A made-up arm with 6 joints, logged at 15 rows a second.
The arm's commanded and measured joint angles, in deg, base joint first. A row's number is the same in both.
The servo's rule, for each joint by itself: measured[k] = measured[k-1] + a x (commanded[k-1-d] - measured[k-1]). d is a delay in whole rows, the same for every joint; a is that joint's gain. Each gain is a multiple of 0.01, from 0.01 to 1. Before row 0 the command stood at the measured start. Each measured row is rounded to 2 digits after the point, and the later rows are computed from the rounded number. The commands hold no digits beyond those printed.
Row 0, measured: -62.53, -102.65, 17.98, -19.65, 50.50, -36.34
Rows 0 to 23, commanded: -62.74, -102.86, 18.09, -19.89, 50.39, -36.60; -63.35, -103.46, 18.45, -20.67, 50.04, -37.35; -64.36, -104.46, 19.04, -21.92, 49.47, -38.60; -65.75, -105.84, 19.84, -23.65, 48.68, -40.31; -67.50, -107.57, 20.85, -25.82, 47.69, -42.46; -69.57, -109.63, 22.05, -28.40, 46.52, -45.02; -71.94, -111.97, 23.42, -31.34, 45.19, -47.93; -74.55, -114.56, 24.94, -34.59, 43.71, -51.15; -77.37, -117.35, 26.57, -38.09, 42.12, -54.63; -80.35, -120.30, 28.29, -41.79, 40.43, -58.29; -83.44, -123.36, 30.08, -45.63, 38.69, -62.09; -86.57, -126.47, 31.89, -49.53, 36.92, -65.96; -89.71, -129.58, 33.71, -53.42, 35.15, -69.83; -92.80, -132.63, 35.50, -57.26, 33.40, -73.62; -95.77, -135.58, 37.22, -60.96, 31.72, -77.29; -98.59, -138.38, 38.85, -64.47, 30.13, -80.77; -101.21, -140.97, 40.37, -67.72, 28.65, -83.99; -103.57, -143.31, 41.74, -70.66, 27.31, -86.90; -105.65, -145.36, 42.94, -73.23, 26.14, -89.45; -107.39, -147.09, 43.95, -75.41, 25.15, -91.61; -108.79, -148.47, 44.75, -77.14, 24.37, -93.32; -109.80, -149.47, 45.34, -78.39, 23.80, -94.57; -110.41, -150.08, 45.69, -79.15, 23.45, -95.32; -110.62, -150.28, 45.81, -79.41, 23.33, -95.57
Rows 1 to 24, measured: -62.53, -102.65, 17.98, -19.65, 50.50, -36.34; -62.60, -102.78, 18.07, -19.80, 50.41, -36.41; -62.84, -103.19, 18.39, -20.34, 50.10, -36.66; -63.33, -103.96, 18.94, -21.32, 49.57, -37.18; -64.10, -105.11, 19.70, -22.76, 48.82, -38.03; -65.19, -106.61, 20.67, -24.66, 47.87, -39.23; -66.59, -108.45, 21.83, -26.98, 46.74, -40.79; -68.30, -110.60, 23.17, -29.68, 45.44, -42.72; -70.30, -113.02, 24.66, -32.72, 43.99, -45.00; -72.56, -115.66, 26.26, -36.05, 42.42, -47.60; -75.05, -118.49, 27.97, -39.61, 40.75, -50.49; -77.73, -121.46, 29.74, -43.34, 39.02, -53.62; -80.56, -124.52, 31.55, -47.18, 37.26, -56.95; -83.49, -127.61, 33.36, -51.05, 35.49, -60.43; -86.47, -130.67, 35.16, -54.90, 33.73, -63.99; -89.45, -133.67, 36.89, -58.66, 32.04, -67.58; -92.37, -136.54, 38.54, -62.26, 30.44, -71.14; -95.20, -139.24, 40.08, -65.65, 28.94, -74.61; -97.88, -141.72, 41.47, -68.76, 27.57, -77.93; -100.37, -143.94, 42.70, -71.53, 26.37, -81.04; -102.62, -145.86, 43.75, -73.94, 25.35, -83.89; -104.59, -147.45, 44.59, -75.92, 24.53, -86.44; -106.26, -148.68, 45.22, -77.45, 23.92, -88.64; -107.59, -149.53, 45.61, -78.50, 23.53, -90.44
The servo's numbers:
d 1
a 0.32 0.61 0.84 0.62 0.84 0.27

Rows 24 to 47, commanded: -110.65, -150.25, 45.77, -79.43, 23.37, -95.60; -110.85, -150.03, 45.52, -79.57, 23.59, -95.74; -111.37, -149.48, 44.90, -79.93, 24.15, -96.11; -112.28, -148.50, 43.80, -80.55, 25.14, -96.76; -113.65, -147.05, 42.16, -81.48, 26.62, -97.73; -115.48, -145.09, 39.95, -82.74, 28.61, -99.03; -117.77, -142.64, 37.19, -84.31, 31.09, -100.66; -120.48, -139.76, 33.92, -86.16, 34.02, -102.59; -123.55, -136.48, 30.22, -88.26, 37.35, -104.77; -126.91, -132.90, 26.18, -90.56, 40.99, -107.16; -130.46, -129.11, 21.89, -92.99, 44.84, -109.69; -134.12, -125.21, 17.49, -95.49, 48.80, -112.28; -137.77, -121.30, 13.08, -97.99, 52.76, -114.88; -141.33, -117.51, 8.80, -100.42, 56.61, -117.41; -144.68, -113.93, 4.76, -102.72, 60.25, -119.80; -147.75, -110.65, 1.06, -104.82, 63.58, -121.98; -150.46, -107.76, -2.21, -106.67, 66.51, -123.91; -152.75, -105.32, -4.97, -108.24, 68.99, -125.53; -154.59, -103.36, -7.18, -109.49, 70.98, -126.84; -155.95, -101.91, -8.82, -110.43, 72.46, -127.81; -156.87, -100.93, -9.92, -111.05, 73.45, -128.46; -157.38, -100.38, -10.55, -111.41, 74.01, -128.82; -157.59, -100.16, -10.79, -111.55, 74.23, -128.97; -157.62, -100.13, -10.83, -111.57, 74.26, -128.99
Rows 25 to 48, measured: -108.56, -149.99, 45.78, -79.06, 23.36, -91.83; -109.23, -150.15, 45.77, -79.29, 23.37, -92.85; -109.75, -150.08, 45.56, -79.46, 23.55, -93.63; -110.27, -149.71, 45.01, -79.75, 24.05, -94.30; -110.91, -148.97, 43.99, -80.25, 24.97, -94.96; -111.79, -147.80, 42.45, -81.01, 26.36, -95.71; -112.97, -146.15, 40.35, -82.08, 28.25, -96.61; -114.51, -144.01, 37.70, -83.46, 30.64, -97.70; -116.42, -141.42, 34.52, -85.13, 33.48, -99.02; -118.70, -138.41, 30.91, -87.07, 36.73, -100.57; -121.33, -135.05, 26.94, -89.23, 40.31, -102.35; -124.25, -131.43, 22.70, -91.56, 44.12, -104.33; -127.41, -127.64, 18.32, -94.00, 48.05, -106.48; -130.73, -123.77, 13.92, -96.47, 52.01, -108.75; -134.12, -119.95, 9.62, -98.92, 55.87, -111.09; -137.50, -116.28, 5.54, -101.28, 59.55, -113.44; -140.78, -112.85, 1.78, -103.47, 62.94, -115.75; -143.88, -109.75, -1.57, -105.45, 65.94, -117.95; -146.72, -107.05, -4.43, -107.18, 68.50, -120.00; -149.24, -104.80, -6.74, -108.61, 70.58, -121.85; -151.39, -103.04, -8.49, -109.74, 72.16, -123.46; -153.14, -101.75, -9.69, -110.55, 73.24, -124.81; -154.50, -100.91, -10.41, -111.08, 73.89, -125.89; -155.49, -100.45, -10.73, -111.37, 74.18, -126.72
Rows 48 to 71, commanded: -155.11, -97.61, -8.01, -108.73, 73.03, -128.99; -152.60, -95.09, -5.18, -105.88, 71.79, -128.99; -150.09, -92.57, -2.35, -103.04, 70.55, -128.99; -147.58, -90.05, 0.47, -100.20, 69.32, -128.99; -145.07, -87.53, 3.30, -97.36, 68.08, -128.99; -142.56, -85.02, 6.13, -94.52, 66.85, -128.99; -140.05, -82.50, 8.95, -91.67, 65.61, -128.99; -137.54, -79.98, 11.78, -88.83, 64.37, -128.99; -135.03, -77.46, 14.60, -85.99, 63.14, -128.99; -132.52, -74.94, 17.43, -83.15, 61.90, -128.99; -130.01, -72.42, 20.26, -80.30, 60.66, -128.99; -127.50, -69.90, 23.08, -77.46, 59.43, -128.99; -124.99, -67.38, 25.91, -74.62, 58.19, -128.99; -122.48, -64.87, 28.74, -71.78, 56.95, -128.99; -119.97, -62.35, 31.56, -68.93, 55.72, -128.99; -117.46, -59.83, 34.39, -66.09, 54.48, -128.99; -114.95, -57.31, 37.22, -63.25, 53.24, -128.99; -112.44, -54.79, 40.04, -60.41, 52.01, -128.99; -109.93, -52.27, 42.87, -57.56, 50.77, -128.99; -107.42, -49.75, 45.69, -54.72, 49.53, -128.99; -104.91, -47.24, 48.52, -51.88, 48.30, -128.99; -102.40, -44.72, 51.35, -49.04, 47.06, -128.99; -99.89, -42.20, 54.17, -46.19, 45.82, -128.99; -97.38, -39.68, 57.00, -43.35, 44.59, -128.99
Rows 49 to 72, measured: -156.17, -100.25, -10.81, -111.49, 74.25, -127.33; -155.83, -98.64, -8.46, -109.78, 73.23, -127.78; -154.80, -96.47, -5.70, -107.36, 72.02, -128.11; -153.29, -94.09, -2.89, -104.68, 70.79, -128.35; -151.46, -91.63, -0.07, -101.90, 69.56, -128.52; -149.42, -89.13, 2.76, -99.09, 68.32, -128.65; -147.22, -86.62, 5.59, -96.26, 67.09, -128.74; -144.93, -84.11, 8.41, -93.41, 65.85, -128.81; -142.57, -81.59, 11.24, -90.57, 64.61, -128.86; -140.16, -79.07, 14.06, -87.73, 63.38, -128.90; -137.72, -76.55, 16.89, -84.89, 62.14, -128.92; -135.25, -74.03, 19.72, -82.04, 60.90, -128.94; -132.77, -71.51, 22.54, -79.20, 59.67, -128.95; -130.28, -68.99, 25.37, -76.36, 58.43, -128.96; -127.78, -66.48, 28.20, -73.52, 57.19, -128.97; -125.28, -63.96, 31.02, -70.67, 55.96, -128.98; -122.78, -61.44, 33.85, -67.83, 54.72, -128.98; -120.27, -58.92, 36.68, -64.99, 53.48, -128.98; -117.76, -56.40, 39.50, -62.15, 52.25, -128.98; -115.25, -53.88, 42.33, -59.30, 51.01, -128.98; -112.74, -51.36, 45.15, -56.46, 49.77, -128.98; -110.23, -48.85, 47.98, -53.62, 48.54, -128.98; -107.72, -46.33, 50.81, -50.78, 47.30, -128.98; -105.21, -43.81, 53.63, -47.93, 46.06, -128.98
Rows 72 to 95, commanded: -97.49, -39.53, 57.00, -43.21, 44.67, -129.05; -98.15, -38.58, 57.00, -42.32, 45.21, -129.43; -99.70, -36.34, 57.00, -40.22, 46.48, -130.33; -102.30, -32.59, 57.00, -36.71, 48.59, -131.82; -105.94, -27.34, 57.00, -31.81, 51.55, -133.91; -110.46, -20.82, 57.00, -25.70, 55.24, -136.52; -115.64, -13.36, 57.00, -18.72, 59.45, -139.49; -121.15, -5.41, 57.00, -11.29, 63.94, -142.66; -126.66, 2.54, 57.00, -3.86, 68.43, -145.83; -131.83, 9.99, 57.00, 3.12, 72.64, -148.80; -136.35, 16.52, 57.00, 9.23, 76.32, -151.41; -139.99, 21.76, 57.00, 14.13, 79.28, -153.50; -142.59, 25.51, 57.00, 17.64, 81.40, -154.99; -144.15, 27.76, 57.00, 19.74, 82.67, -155.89; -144.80, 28.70, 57.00, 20.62, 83.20, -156.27; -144.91, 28.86, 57.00, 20.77, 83.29, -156.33; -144.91, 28.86, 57.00, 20.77, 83.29, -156.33; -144.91, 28.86, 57.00, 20.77, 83.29, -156.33; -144.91, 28.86, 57.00, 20.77, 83.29, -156.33; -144.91, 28.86, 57.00, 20.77, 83.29, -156.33; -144.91, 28.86, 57.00, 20.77, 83.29, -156.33; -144.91, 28.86, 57.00, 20.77, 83.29, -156.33; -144.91, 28.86, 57.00, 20.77, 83.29, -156.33; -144.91, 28.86, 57.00, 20.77, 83.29, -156.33
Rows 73 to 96, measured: -102.70, -41.29, 56.46, -45.09, 44.83, -128.98; -101.03, -40.22, 56.91, -43.92, 44.70, -129.00; -100.11, -39.22, 56.99, -42.93, 45.13, -129.12; -99.98, -37.46, 57.00, -41.25, 46.26, -129.45; -100.72, -34.49, 57.00, -38.44, 48.22, -130.09; -102.39, -30.13, 57.00, -34.33, 51.02, -131.12; -104.97, -24.45, 57.00, -28.98, 54.56, -132.58; -108.38, -17.69, 57.00, -22.62, 58.67, -134.45; -112.47, -10.20, 57.00, -15.60, 63.10, -136.67; -117.01, -2.43, 57.00, -8.32, 67.58, -139.14; -121.75, 5.15, 57.00, -1.23, 71.83, -141.75; -126.42, 12.09, 57.00, 5.26, 75.60, -144.36; -130.76, 17.99, 57.00, 10.76, 78.69, -146.83; -134.55, 22.58, 57.00, 15.03, 80.97, -149.03; -137.62, 25.74, 57.00, 17.95, 82.40, -150.88; -139.92, 27.55, 57.00, 19.61, 83.07, -152.34; -141.52, 28.35, 57.00, 20.33, 83.25, -153.42; -142.60, 28.66, 57.00, 20.60, 83.28, -154.21; -143.34, 28.78, 57.00, 20.71, 83.29, -154.78; -143.84, 28.83, 57.00, 20.75, 83.29, -155.20; -144.18, 28.85, 57.00, 20.76, 83.29, -155.51; -144.41, 28.86, 57.00, 20.77, 83.29, -155.73; -144.57, 28.86, 57.00, 20.77, 83.29, -155.89; -144.68, 28.86, 57.00, 20.77, 83.29, -156.01
